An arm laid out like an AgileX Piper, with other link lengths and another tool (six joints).
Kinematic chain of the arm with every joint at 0, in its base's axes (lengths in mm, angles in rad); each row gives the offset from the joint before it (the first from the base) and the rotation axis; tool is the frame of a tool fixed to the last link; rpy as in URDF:
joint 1: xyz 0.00 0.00 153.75 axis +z
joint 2: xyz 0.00 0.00 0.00 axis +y
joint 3: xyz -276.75 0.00 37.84 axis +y
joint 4: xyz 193.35 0.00 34.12 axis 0.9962 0 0.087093
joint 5: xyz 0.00 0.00 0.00 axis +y
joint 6: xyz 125.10 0.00 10.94 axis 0.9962 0 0.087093
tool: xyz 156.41 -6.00 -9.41 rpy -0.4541 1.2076 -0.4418
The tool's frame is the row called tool.
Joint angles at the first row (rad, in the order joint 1, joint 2, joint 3, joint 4, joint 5, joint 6):
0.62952 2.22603 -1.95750 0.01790 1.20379 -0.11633
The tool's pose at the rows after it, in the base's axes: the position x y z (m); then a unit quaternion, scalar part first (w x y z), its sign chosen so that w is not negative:
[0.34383 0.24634 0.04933 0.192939 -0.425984 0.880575 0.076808]
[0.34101 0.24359 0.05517 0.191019 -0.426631 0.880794 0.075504]
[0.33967 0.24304 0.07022 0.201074 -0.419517 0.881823 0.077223]
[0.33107 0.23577 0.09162 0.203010 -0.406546 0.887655 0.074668]
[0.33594 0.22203 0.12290 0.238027 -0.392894 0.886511 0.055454]
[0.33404 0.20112 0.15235 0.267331 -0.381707 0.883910 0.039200]
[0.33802 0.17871 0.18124 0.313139 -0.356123 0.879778 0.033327]
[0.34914 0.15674 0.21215 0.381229 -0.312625 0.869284 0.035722]
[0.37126 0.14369 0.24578 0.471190 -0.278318 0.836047 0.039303]
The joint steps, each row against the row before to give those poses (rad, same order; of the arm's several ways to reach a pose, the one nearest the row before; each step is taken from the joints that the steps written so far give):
0.00000 0.00561 0.00002 0.00177 0.00210 0.00000
0.00000 -0.01508 -0.00005 -0.00217 0.01944 0.00000
-0.00001 -0.03722 0.00008 0.00000 0.01662 0.01480
0.00002 -0.05620 -0.00004 -0.00571 0.05398 0.03110
-0.00002 -0.09106 0.02479 -0.05381 0.00517 0.03970
-0.01122 -0.11083 0.06155 -0.04297 -0.00208 0.01791
-0.04101 -0.12440 0.08810 -0.02051 -0.05535 0.01283
-0.06707 -0.13577 0.11248 -0.00211 -0.12148 0.02024
-0.06345 -0.11727 0.12629 -0.00002 -0.20943 0.00225

